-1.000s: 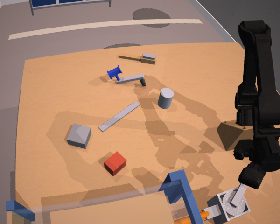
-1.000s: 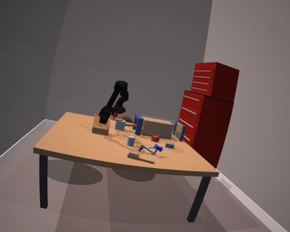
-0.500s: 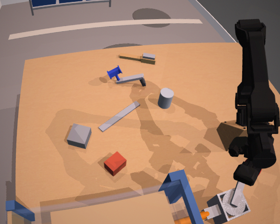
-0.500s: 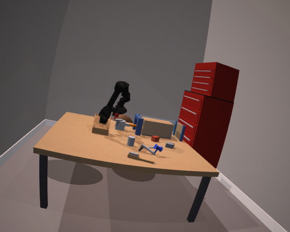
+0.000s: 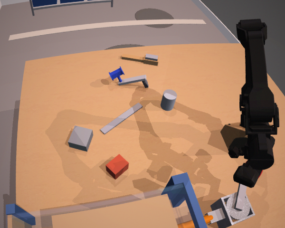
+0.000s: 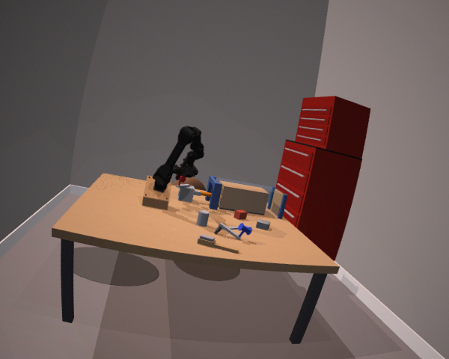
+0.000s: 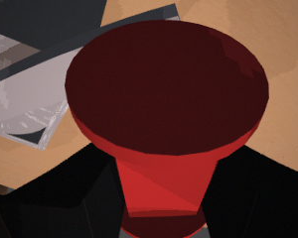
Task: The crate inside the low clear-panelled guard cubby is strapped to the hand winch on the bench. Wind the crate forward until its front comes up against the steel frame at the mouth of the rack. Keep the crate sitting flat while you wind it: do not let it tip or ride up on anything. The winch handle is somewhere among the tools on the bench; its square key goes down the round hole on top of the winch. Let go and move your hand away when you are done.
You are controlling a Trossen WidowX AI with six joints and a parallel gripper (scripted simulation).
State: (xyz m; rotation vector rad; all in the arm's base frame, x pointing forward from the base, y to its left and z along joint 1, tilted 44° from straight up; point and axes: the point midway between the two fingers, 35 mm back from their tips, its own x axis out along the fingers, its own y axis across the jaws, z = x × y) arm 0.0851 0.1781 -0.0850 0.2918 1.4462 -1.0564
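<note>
Now: the red-gripped winch handle 3 cm below my gripper tip, 3 cm ahead of it and 2 cm to the left of it. From my gripper tip the other things lie so: blue steel frame 22 cm ahead, 10 cm to the left, 3 cm below; red knob 1 cm to the right, 1 cm ahead; grey winch 10 cm below, 7 cm to the left, 4 cm ahead.
</note>
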